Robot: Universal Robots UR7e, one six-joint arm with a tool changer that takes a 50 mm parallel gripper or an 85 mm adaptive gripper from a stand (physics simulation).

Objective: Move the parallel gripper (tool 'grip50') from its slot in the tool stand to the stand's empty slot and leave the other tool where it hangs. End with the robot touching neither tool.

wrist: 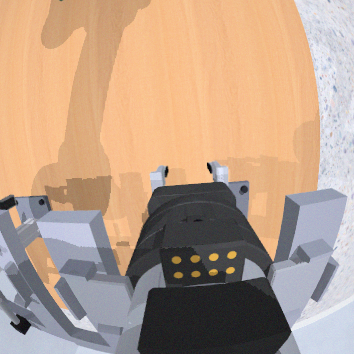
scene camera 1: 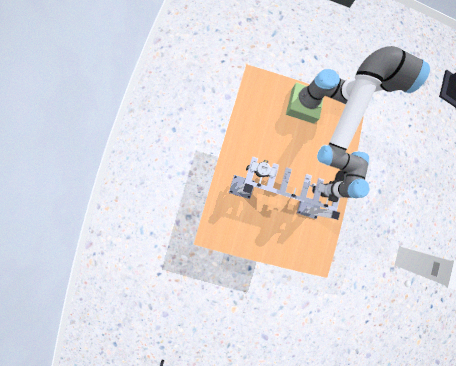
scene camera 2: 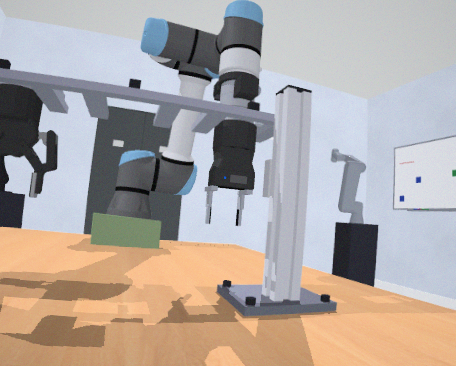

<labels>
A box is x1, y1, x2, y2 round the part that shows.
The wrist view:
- parallel gripper: [64, 160, 329, 328]
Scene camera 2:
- parallel gripper: [204, 117, 262, 225]
</labels>
